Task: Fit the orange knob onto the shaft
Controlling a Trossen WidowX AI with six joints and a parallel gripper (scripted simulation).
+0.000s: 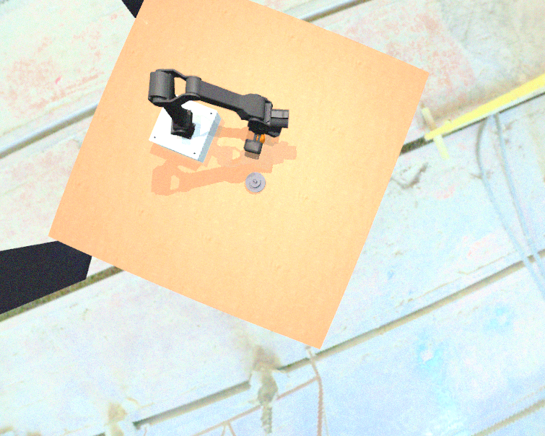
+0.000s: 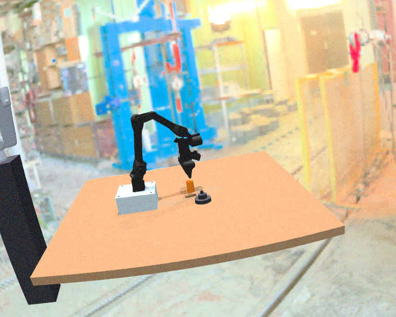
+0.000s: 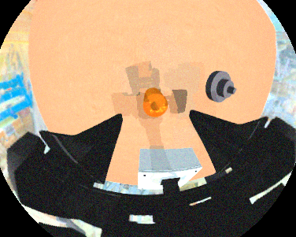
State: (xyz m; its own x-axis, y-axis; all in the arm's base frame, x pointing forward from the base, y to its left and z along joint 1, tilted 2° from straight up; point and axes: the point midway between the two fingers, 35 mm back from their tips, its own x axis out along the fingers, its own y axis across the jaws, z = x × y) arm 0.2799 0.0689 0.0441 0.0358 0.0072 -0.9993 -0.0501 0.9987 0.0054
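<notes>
My gripper tip is 60 mm above the orange knob. Also, from my gripper tip: dark round pedestal (180 mm to the right, 60 mm below, 40 mm ahead).
</notes>
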